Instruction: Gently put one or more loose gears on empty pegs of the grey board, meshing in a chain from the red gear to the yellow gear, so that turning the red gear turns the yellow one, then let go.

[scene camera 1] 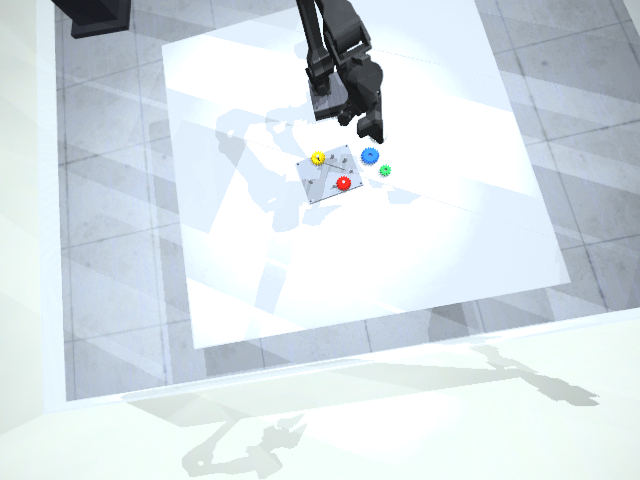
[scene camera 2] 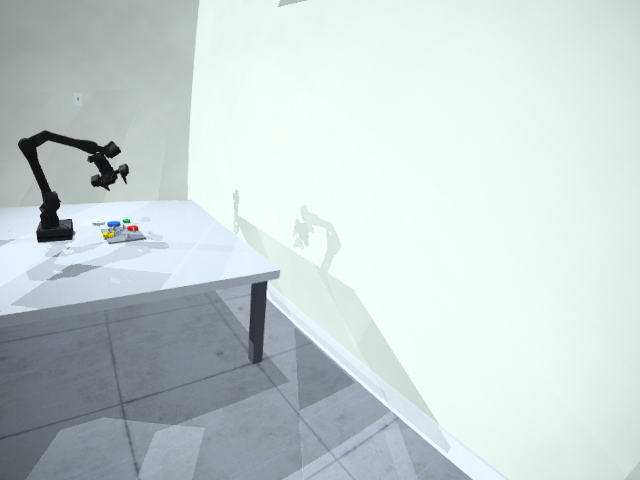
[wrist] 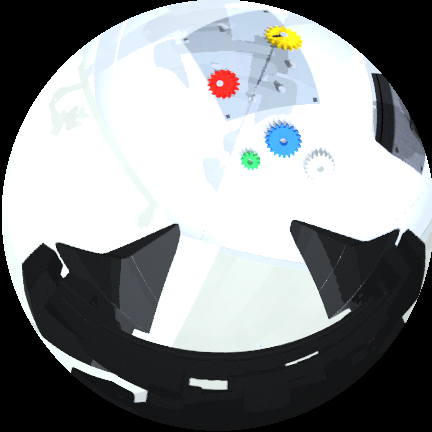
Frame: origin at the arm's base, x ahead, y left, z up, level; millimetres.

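Where they show: gripper, fingertip midpoint: (scene camera 1: 381,133) (scene camera 2: 118,187) (wrist: 236,227); arm's base, origin of the base link: (scene camera 1: 322,87) (scene camera 2: 50,226).
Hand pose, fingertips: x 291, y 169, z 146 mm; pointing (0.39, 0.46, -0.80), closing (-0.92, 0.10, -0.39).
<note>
Each offset is from my fingertips to the top centre of the thing. "spot": to the spot under its first point. Level surfaces: height alone.
The grey board @[dx +18, dy -166, dz -172 mm] (scene camera 1: 323,194) (scene camera 2: 135,238) (wrist: 241,106) lies on the table with several empty pegs. The red gear @[dx +69, dy -111, dz -177 mm] (scene camera 1: 339,185) (scene camera 2: 132,227) (wrist: 230,85) and the yellow gear @[spot: dx -41, dy -217, dz -178 mm] (scene camera 1: 313,156) (scene camera 2: 108,235) (wrist: 293,41) sit on it, apart. Beside the board lie a loose blue gear @[dx -31, dy -8, dz -185 mm] (scene camera 1: 364,157) (scene camera 2: 113,223) (wrist: 276,145), a smaller loose green gear @[dx +30, dy +42, dz -185 mm] (scene camera 2: 126,220) (wrist: 245,162) and a loose white gear @[dx -110, dy +29, dz -185 mm] (scene camera 2: 98,222) (wrist: 327,160). The white gear is mostly hidden by the arm in scene camera 1. My gripper (scene camera 2: 117,186) (wrist: 236,227) is wide open and empty, high above the table.
The arm's dark base (scene camera 1: 324,112) (scene camera 2: 54,232) (wrist: 397,135) stands on the table @[dz -202 mm] (scene camera 1: 413,258) (scene camera 2: 206,263) near the board and the white gear. Arm shadows fall across the board. A pale wall stands beyond one table edge.
</note>
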